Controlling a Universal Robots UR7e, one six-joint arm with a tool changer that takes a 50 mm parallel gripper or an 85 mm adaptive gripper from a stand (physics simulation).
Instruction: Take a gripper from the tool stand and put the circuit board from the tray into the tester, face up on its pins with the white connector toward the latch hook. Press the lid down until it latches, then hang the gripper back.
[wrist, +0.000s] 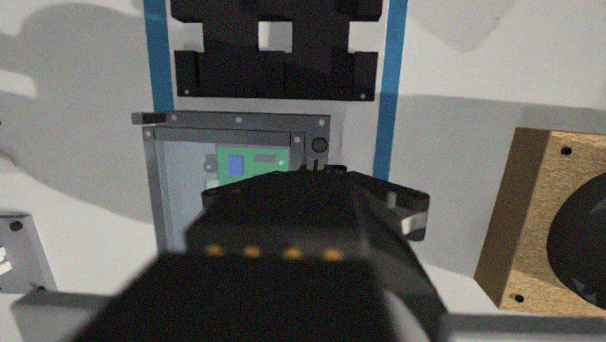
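Frame: origin at the arm's base, x back, y up, z left, level; metres.
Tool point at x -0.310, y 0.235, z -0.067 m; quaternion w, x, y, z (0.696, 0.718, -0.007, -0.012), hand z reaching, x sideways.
Observation:
A point is followed by its place in that frame.
The green circuit board (252, 162) lies face up inside the grey tester (280, 121) {x -0.353, y 0.009, z -0.114 m}, with its blue part and the corner of its white connector (212, 184) showing. The connector is on the board's left side. The tester's framed lid (222, 134) {x -0.398, y 0.045, z -0.104 m} with a pale clear pane lies over the board; whether it is latched cannot be told. My black gripper (316, 200) is over the tester's right part and covers the board's lower part and much of the lid. Its side linkages show, but its fingertips are hidden behind its body, so its opening cannot be told.
A black notched block (230, 75) {x -0.418, y -0.033, z -0.163 m} is above the tester, between two blue strips (159, 55) {x -0.512, y -0.049, z -0.190 m} (392, 55) {x -0.237, y -0.049, z -0.182 m}. A wooden box (532, 220) {x -0.094, y 0.001, z -0.014 m} with a black round part (582, 240) stands at the right. Part of a grey plate (30, 260) {x -0.778, y -0.039, z 0.107 m} with dark screws shows at the lower left.

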